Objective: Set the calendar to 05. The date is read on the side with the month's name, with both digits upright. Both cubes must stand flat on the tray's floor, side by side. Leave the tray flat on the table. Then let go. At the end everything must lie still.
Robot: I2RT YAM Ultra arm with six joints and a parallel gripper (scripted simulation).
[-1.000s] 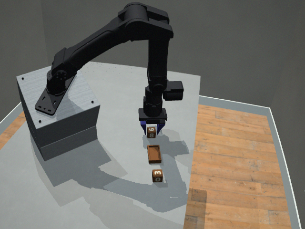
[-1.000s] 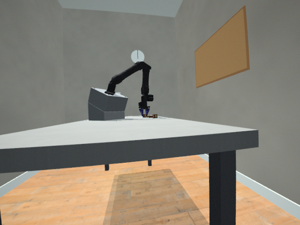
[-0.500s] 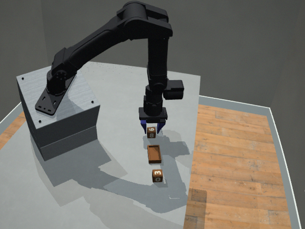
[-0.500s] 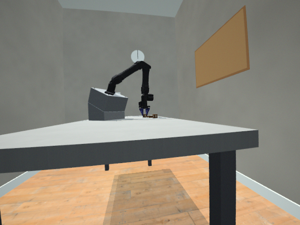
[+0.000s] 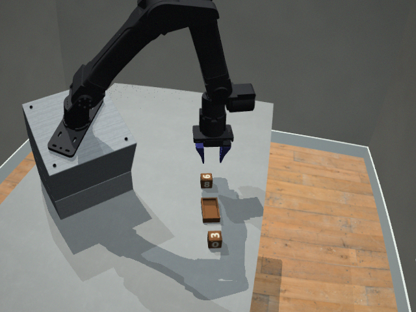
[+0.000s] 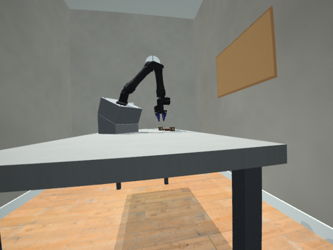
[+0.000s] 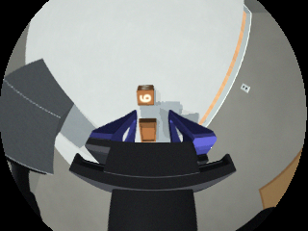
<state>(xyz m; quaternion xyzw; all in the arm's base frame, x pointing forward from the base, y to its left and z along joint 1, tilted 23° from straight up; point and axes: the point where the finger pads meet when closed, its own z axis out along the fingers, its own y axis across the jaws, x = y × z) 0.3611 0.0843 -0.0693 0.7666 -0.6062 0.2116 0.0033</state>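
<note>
Right now my hand is 3 cm short of the brown wooden cube, 22 cm to the left of it and 7 cm above it. The rest, counted from my hand: brown tray (1 cm ahead, 11 cm to the right, 8 cm below).
</note>
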